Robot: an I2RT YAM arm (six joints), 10 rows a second.
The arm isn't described. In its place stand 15 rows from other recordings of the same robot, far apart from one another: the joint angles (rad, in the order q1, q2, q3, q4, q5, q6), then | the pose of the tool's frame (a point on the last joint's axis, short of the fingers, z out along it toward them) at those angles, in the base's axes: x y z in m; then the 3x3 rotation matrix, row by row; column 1 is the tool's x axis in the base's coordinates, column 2 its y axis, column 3 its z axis.
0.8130 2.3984 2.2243 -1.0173 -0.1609 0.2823 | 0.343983, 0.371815, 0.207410; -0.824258, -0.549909, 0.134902; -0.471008, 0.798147, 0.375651; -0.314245, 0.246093, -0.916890
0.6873 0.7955 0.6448 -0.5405 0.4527 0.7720 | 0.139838, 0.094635, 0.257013; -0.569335, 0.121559, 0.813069; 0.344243, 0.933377, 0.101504; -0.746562, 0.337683, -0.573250
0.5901 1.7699 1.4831 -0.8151 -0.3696 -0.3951 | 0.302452, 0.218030, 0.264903; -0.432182, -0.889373, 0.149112; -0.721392, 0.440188, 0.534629; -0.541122, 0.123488, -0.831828
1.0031 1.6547 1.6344 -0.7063 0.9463 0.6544 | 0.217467, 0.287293, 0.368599; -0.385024, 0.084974, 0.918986; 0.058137, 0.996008, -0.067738; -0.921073, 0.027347, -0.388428
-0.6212 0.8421 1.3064 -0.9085 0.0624 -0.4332 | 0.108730, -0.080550, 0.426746; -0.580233, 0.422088, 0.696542; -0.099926, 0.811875, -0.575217; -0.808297, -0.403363, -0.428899
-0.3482 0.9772 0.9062 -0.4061 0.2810 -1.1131 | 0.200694, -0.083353, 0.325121; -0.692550, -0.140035, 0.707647; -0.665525, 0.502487, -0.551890; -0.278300, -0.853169, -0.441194
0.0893 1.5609 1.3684 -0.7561 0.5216 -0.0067 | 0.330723, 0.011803, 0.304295; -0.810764, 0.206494, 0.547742; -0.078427, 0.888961, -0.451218; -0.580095, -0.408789, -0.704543
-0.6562 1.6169 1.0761 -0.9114 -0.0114 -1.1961 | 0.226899, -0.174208, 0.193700; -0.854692, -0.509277, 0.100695; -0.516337, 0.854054, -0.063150; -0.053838, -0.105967, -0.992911
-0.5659 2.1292 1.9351 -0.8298 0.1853 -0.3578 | 0.391970, -0.256749, 0.255924; -0.888213, 0.316876, 0.332668; 0.156401, 0.889383, -0.429578; -0.431992, -0.329527, -0.839521
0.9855 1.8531 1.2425 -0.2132 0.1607 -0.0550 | 0.227288, 0.332629, 0.195657; -0.362805, -0.783878, 0.503892; -0.645637, 0.601366, 0.470651; -0.671957, -0.154577, -0.724279
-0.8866 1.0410 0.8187 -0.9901 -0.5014 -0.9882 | 0.124307, -0.125334, 0.247285; -0.804112, -0.179001, 0.566888; -0.172651, 0.982807, 0.065432; -0.568854, -0.045259, -0.821192
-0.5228 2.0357 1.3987 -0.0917 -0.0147 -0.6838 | 0.392545, -0.225614, 0.179012; -0.756639, 0.015159, 0.653658; -0.293020, 0.885853, -0.359728; -0.584498, -0.463718, -0.665828
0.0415 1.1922 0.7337 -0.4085 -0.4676 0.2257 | 0.236254, 0.025871, 0.223527; -0.815923, -0.149670, 0.558452; 0.166057, 0.864548, 0.474323; -0.553801, 0.479746, -0.680550
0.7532 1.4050 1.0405 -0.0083 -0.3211 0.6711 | 0.230935, 0.231925, 0.303345; -0.745012, -0.510967, 0.428800; 0.110340, 0.539574, 0.834677; -0.657862, 0.669158, -0.345609
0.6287 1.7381 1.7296 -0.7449 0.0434 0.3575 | 0.315833, 0.227741, 0.356774; -0.714974, -0.332794, 0.614867; -0.087622, 0.915164, 0.393442; -0.693639, 0.227425, -0.683478
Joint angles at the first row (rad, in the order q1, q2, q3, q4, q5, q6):
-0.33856 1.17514 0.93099 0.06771 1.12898 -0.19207
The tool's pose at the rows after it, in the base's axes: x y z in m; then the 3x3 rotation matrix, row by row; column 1 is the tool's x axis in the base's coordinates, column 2 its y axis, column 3 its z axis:
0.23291, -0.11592, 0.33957; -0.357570, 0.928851, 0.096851; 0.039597, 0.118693, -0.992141; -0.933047, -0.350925, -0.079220
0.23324, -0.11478, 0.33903; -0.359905, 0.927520, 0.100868; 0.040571, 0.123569, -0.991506; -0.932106, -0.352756, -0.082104
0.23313, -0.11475, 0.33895; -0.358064, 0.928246, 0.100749; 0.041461, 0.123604, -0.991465; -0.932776, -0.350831, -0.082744
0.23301, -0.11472, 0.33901; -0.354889, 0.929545, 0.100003; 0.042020, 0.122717, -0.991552; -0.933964, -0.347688, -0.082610
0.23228, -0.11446, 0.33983; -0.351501, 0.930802, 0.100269; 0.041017, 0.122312, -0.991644; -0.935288, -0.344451, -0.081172
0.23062, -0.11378, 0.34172; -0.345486, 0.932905, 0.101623; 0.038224, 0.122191, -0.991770; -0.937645, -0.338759, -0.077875
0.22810, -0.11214, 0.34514; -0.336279, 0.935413, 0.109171; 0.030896, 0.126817, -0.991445; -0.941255, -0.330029, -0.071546
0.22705, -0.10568, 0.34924; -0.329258, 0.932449, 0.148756; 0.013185, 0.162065, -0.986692; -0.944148, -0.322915, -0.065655
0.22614, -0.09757, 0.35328; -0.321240, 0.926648, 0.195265; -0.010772, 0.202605, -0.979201; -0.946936, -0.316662, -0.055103
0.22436, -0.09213, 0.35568; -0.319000, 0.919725, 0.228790; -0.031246, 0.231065, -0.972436; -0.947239, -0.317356, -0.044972
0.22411, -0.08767, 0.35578; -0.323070, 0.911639, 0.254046; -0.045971, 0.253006, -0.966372; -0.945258, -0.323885, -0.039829
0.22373, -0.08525, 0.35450; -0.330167, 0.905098, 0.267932; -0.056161, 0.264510, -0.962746; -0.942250, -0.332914, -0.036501
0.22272, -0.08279, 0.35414; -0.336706, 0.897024, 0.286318; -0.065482, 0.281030, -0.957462; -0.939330, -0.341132, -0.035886
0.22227, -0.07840, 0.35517; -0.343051, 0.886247, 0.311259; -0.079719, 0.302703, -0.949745; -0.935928, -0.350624, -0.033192
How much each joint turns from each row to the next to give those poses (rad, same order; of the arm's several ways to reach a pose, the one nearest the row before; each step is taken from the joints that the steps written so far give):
0.00077 0.00000 -0.00001 -0.00990 0.00000 0.00114
0.00459 -0.00039 0.00002 -0.00728 0.00001 0.00421
-0.00003 -0.00036 -0.00001 -0.00187 -0.00003 0.00342
0.00000 -0.00041 -0.00002 -0.00038 0.00077 0.00343
0.00003 -0.00343 0.00002 -0.00004 0.00003 0.00039
0.00037 -0.00799 0.00002 0.00001 -0.00040 -0.00115
0.00265 -0.01376 -0.00003 0.00268 -0.00383 -0.00573
0.02214 -0.01830 -0.00039 0.00115 -0.01677 -0.01067
0.02938 -0.02024 -0.00456 0.01218 -0.01640 -0.01907
0.01869 -0.01827 -0.00875 0.01527 -0.01450 -0.02327
0.01718 -0.00957 -0.00881 0.01145 -0.00838 -0.01793
0.00914 -0.00648 -0.01106 0.01221 -0.00497 -0.01641
0.00837 -0.00913 -0.00685 0.00039 -0.01070 -0.01145
0.01720 -0.00917 -0.00267 -0.00002 -0.00874 -0.01601

